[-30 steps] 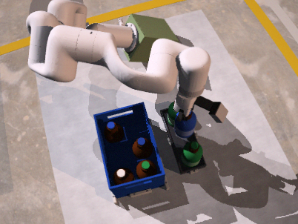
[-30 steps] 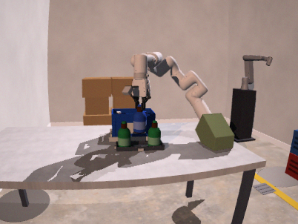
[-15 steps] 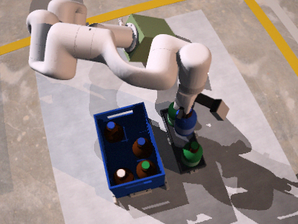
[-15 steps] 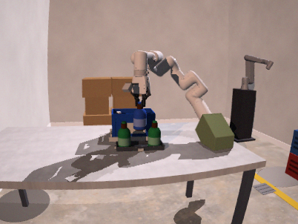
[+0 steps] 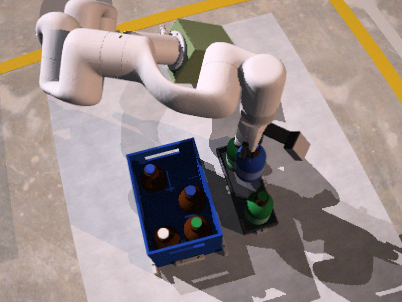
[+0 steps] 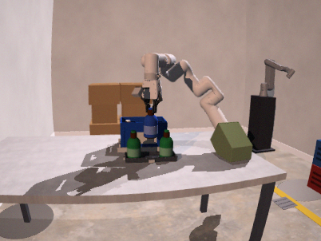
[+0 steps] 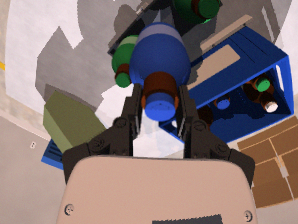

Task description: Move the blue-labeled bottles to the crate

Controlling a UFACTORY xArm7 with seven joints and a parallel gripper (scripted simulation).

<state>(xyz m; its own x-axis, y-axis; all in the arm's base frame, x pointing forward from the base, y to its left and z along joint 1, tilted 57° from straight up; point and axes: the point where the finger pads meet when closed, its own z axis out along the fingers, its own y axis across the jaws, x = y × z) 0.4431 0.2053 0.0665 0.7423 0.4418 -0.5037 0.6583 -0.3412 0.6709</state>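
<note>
The blue-labeled bottle lies 70 mm below my hand. Round my hand: black tray 260 mm below; blue crate 210 mm to the right, 190 mm below, 10 mm ahead.
</note>
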